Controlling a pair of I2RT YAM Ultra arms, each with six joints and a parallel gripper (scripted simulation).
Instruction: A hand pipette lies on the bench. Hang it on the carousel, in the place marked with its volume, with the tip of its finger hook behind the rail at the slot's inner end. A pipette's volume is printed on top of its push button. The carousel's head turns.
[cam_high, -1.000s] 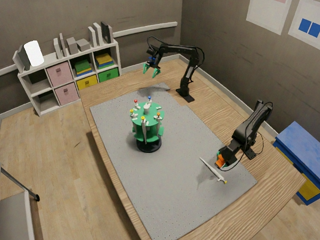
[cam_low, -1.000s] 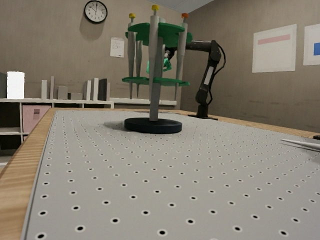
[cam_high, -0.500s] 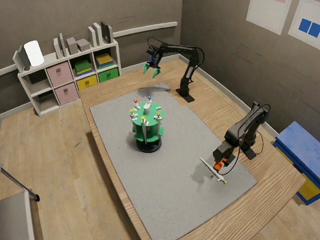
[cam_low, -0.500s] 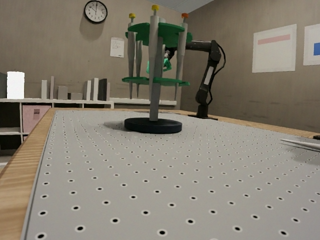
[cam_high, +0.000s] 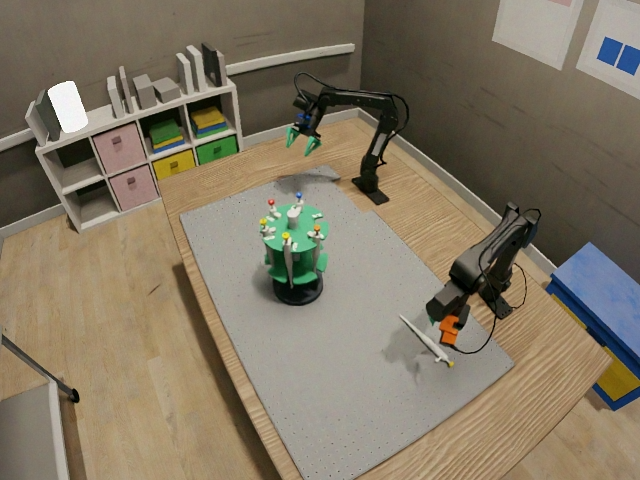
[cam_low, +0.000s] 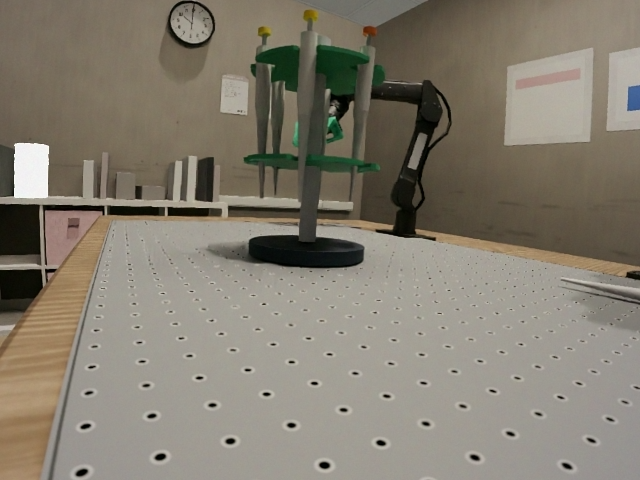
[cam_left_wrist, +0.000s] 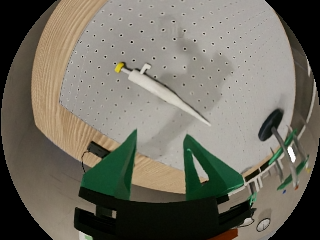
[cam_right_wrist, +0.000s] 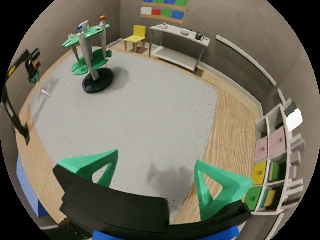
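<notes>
The hand pipette is 12 cm below my left hand, 2 cm to the right of it and 2 cm ahead of it.
</notes>
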